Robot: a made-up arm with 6 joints. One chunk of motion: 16 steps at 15 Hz.
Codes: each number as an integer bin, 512 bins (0 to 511) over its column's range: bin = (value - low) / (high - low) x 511, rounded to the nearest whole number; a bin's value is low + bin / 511 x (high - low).
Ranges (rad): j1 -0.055..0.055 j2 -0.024..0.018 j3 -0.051..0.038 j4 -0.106..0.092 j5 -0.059..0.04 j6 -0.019..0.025
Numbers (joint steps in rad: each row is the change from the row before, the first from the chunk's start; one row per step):
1: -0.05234 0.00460 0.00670 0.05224 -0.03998 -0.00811
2: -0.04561 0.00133 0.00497 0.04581 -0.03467 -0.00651
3: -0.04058 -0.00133 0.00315 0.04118 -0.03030 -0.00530
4: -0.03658 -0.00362 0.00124 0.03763 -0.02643 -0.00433
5: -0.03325 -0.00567 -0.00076 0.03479 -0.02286 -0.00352
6: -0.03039 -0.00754 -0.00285 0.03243 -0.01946 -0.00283
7: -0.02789 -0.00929 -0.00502 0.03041 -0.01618 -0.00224
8: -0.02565 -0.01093 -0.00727 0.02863 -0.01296 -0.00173
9: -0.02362 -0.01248 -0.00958 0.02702 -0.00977 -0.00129
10: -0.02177 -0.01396 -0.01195 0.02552 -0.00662 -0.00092
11: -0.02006 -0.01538 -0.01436 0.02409 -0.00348 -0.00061
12: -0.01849 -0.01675 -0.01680 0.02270 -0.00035 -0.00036
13: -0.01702 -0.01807 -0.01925 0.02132 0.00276 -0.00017
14: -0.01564 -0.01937 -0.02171 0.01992 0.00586 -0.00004
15: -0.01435 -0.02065 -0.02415 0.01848 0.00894 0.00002
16: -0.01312 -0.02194 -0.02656 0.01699 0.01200 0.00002
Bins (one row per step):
1: 12 348 331 408 98 126
2: 44 308 321 392 126 145
3: 67 276 311 380 148 159
4: 86 248 300 371 168 170
5: 101 223 288 363 187 180
6: 114 200 276 357 204 188
7: 126 179 264 352 221 195
8: 136 159 251 347 238 201
9: 146 140 238 343 254 206
10: 154 122 224 339 270 210
11: 162 105 210 336 287 214
12: 170 88 196 332 303 216
13: 176 72 182 329 319 219
14: 183 56 168 325 335 220
15: 189 41 154 321 351 221
16: 195 25 140 317 366 221

